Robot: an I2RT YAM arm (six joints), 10 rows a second.
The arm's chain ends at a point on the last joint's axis. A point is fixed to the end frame.
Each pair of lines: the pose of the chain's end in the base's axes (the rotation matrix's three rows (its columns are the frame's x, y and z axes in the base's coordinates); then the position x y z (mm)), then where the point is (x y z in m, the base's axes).
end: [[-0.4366 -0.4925 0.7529], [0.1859 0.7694 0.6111], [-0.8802 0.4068 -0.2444]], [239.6 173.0 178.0]
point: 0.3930 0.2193 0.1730
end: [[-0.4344 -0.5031 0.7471], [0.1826 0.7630 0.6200], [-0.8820 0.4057 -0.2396]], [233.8 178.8 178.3]
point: 0.3867 0.2268 0.1741
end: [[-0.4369 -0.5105 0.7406], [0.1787 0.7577 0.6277], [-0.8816 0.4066 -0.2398]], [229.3 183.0 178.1]
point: 0.3817 0.2325 0.1739
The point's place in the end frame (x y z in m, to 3 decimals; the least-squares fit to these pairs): -0.054 -0.042 0.145
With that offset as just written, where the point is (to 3 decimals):
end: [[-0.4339 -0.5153 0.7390], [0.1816 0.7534 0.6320], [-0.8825 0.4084 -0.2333]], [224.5 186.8 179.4]
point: 0.377 0.237 0.176
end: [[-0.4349 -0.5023 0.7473], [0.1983 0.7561 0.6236], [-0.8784 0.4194 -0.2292]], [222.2 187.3 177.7]
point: 0.375 0.235 0.174
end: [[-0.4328 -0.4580 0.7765], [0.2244 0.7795 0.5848], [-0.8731 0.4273 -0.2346]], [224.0 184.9 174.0]
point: 0.379 0.225 0.169
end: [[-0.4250 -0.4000 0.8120], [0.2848 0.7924 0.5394], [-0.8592 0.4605 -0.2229]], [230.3 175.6 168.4]
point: 0.388 0.205 0.163
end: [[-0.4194 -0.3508 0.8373], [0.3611 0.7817 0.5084], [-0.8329 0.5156 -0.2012]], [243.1 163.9 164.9]
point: 0.402 0.185 0.159
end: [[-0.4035 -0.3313 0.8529], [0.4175 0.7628 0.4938], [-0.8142 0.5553 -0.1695]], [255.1 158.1 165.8]
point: 0.414 0.175 0.162
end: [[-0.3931 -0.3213 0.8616], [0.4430 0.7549 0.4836], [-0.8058 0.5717 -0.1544]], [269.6 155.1 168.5]
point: 0.429 0.170 0.166
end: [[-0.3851 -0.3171 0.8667], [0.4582 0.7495 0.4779], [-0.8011 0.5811 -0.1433]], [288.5 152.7 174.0]
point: 0.448 0.166 0.172
